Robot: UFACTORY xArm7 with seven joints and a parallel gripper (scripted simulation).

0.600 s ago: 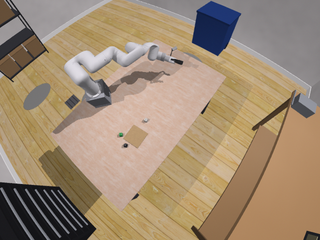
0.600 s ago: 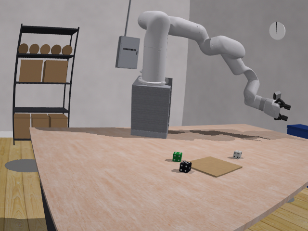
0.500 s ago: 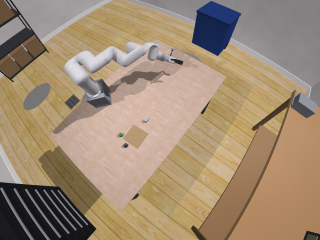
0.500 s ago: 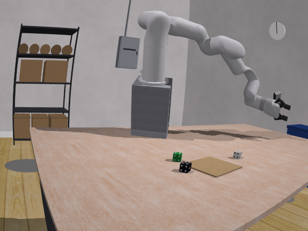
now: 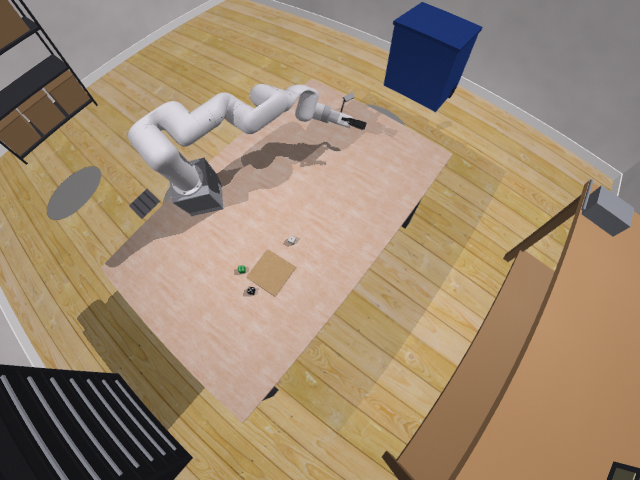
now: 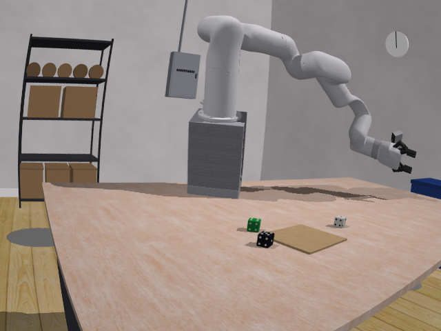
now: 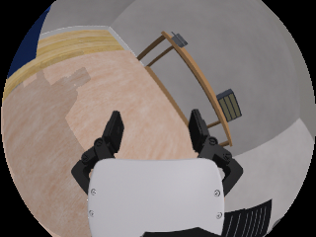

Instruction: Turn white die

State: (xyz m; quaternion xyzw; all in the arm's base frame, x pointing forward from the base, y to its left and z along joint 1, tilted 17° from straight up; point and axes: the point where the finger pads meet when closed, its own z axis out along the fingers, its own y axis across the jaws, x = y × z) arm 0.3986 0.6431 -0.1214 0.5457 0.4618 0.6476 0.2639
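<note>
The black die is 1 cm ahead of my hand, 83 cm to the right of it and 14 cm below it. The rest, counted from my hand: green die 8 cm behind, 78 cm to the right, 14 cm below; then brown mat 2 cm ahead, 72 cm to the right, 15 cm below; then white die 2 cm ahead, 57 cm to the right, 14 cm below.
</note>
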